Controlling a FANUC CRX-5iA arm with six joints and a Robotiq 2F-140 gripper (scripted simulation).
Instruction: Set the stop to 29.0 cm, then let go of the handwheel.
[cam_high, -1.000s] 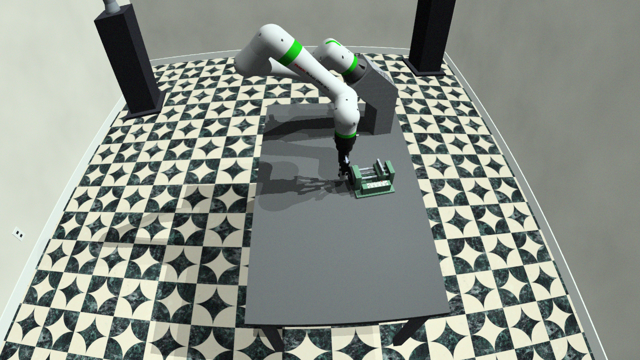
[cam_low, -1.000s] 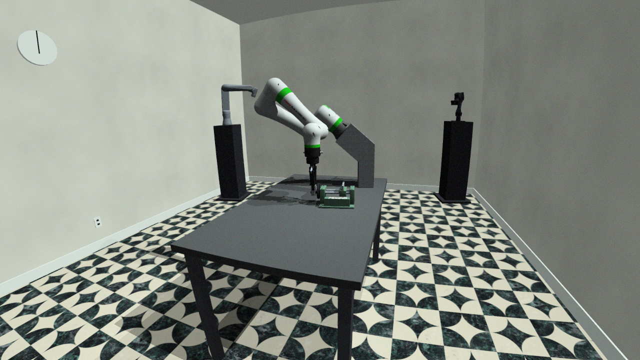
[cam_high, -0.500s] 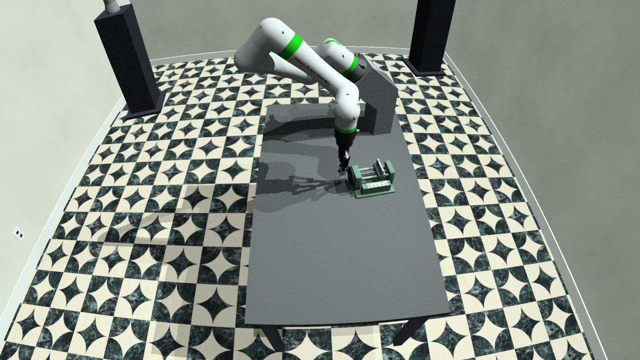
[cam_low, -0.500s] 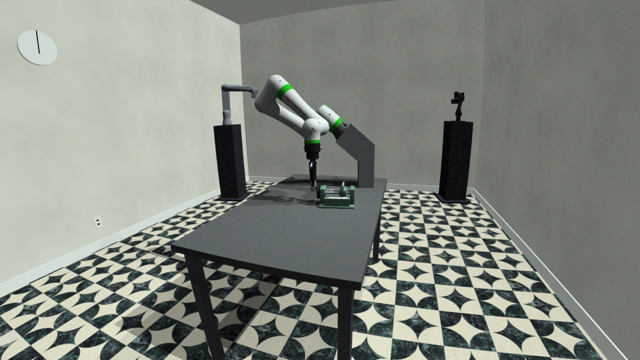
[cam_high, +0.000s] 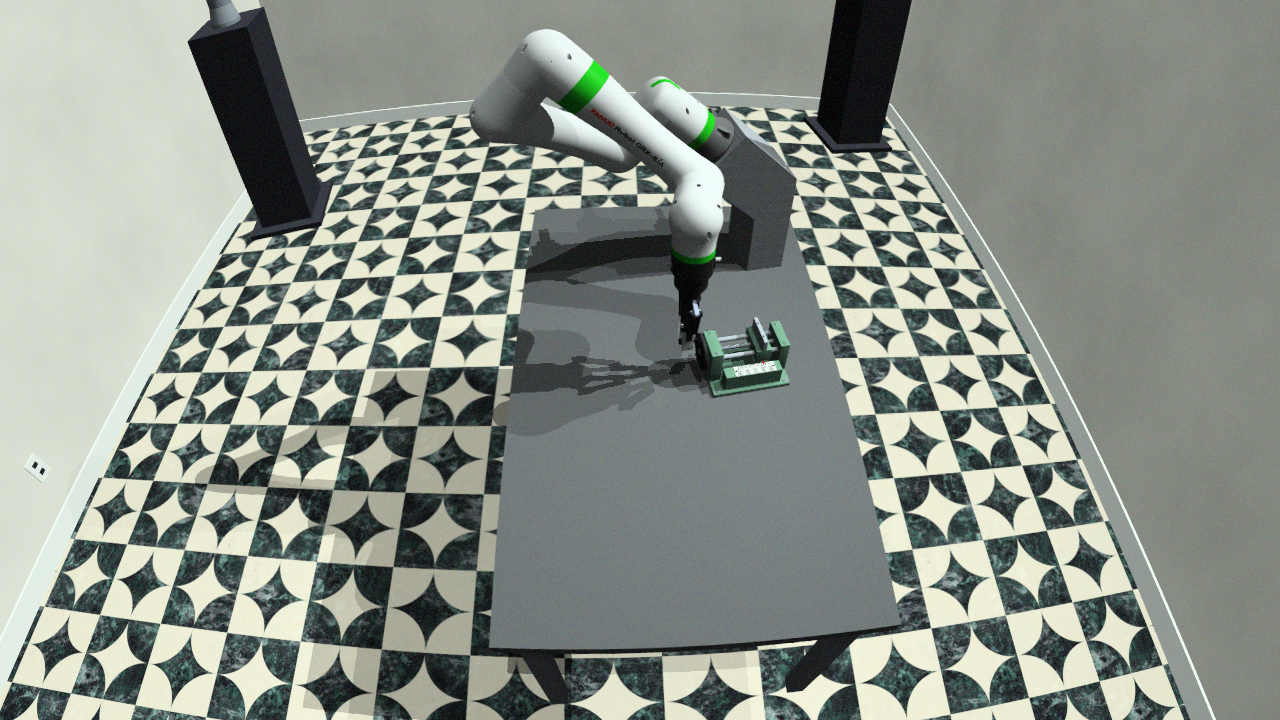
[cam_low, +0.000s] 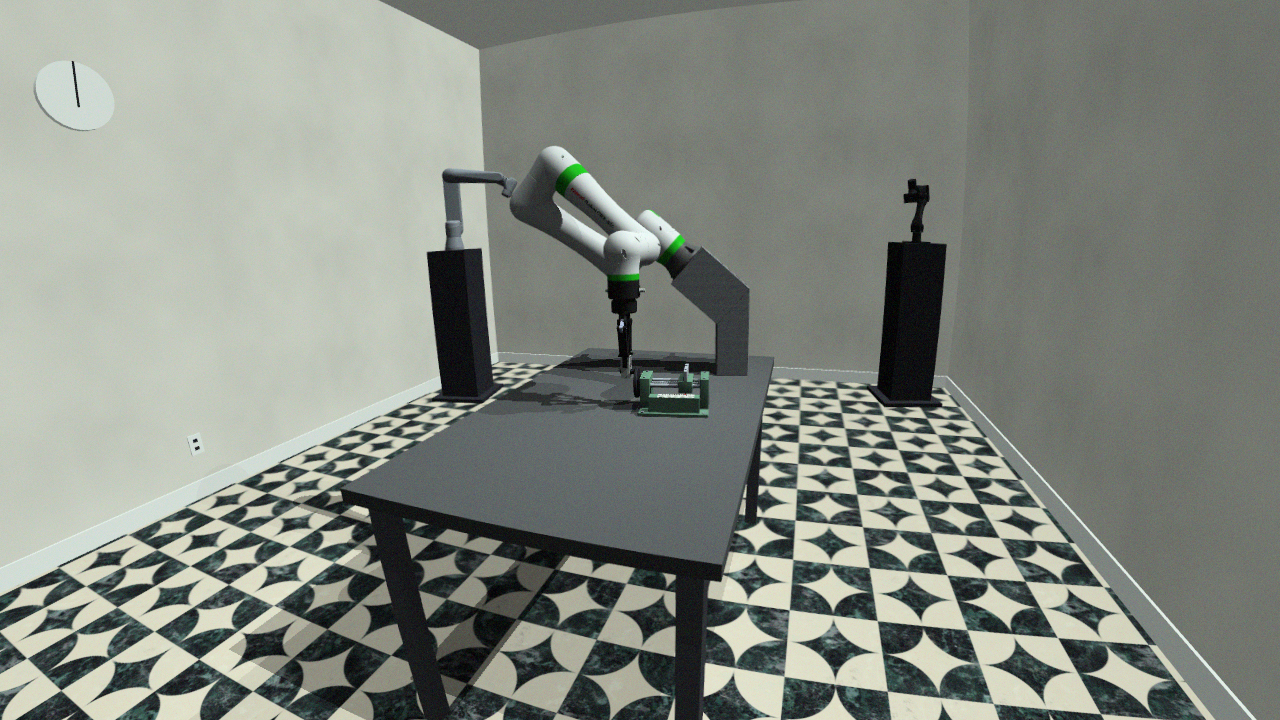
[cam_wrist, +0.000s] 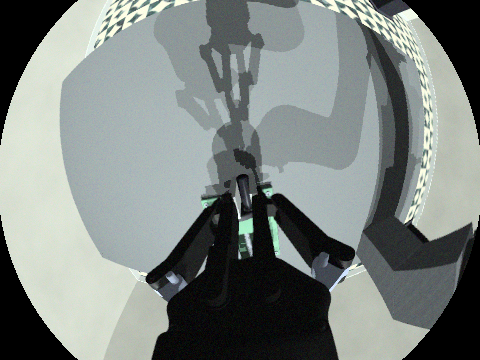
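Right now my hand is 2 cm to the right of the black handwheel and 2 cm above it. From my hand the other things lie so: green stop fixture (18 cm to the left, 3 cm below, 3 cm ahead).
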